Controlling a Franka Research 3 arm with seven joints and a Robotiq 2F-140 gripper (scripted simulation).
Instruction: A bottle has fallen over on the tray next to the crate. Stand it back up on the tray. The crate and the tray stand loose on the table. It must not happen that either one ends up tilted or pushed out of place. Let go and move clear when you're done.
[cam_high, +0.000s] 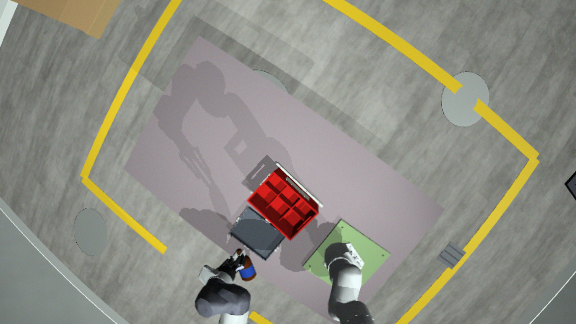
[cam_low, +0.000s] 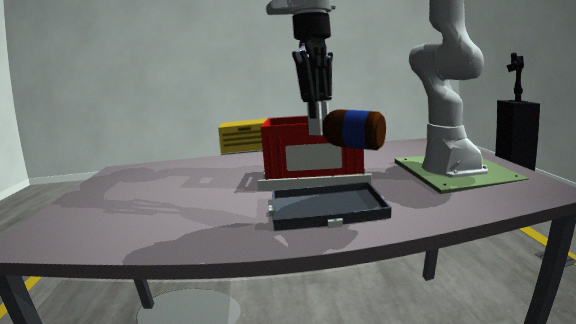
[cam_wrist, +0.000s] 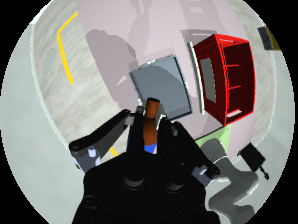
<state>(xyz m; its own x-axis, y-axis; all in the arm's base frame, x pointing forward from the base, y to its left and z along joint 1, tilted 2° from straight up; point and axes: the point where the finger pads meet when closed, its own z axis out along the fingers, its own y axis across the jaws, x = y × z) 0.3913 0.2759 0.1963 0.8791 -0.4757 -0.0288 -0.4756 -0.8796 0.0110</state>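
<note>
My hand is 5 cm past the glass bottle, 3 cm to the right of it and 2 cm above it. From my hand the other things lie so: tray: 20 cm below, 5 cm to the right, 1 cm behind; then red crate: 30 cm to the right, 13 cm below, 2 cm ahead.
</note>
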